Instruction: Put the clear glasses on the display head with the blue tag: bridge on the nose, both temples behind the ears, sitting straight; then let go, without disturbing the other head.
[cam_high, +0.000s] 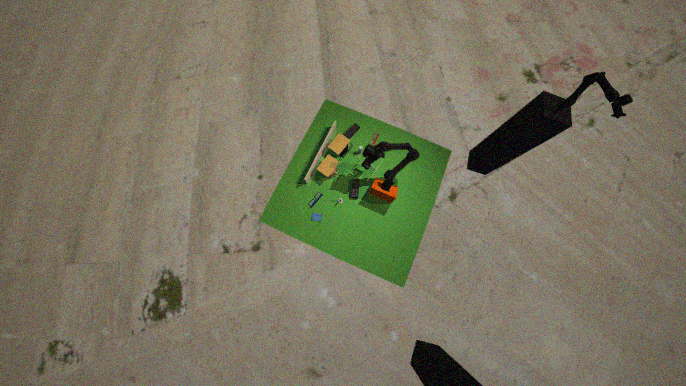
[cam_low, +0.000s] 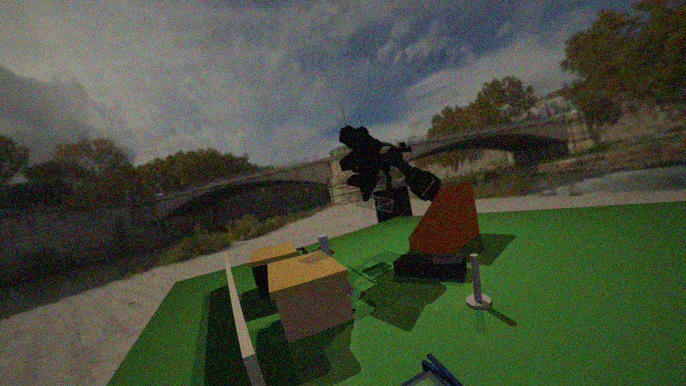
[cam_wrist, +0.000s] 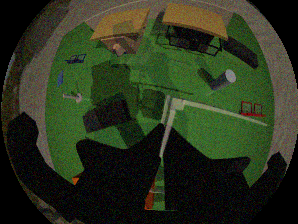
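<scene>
My gripper tip is 11 cm short of the grey peg, 32 cm to the right of it and 17 cm above it. From my gripper tip the other things lie so: small blue square 25 cm ahead, 51 cm to the left, 19 cm below; pale strip 39 cm ahead, 4 cm to the right, 14 cm below; display head 26 cm ahead, 10 cm to the left, 13 cm below.
</scene>
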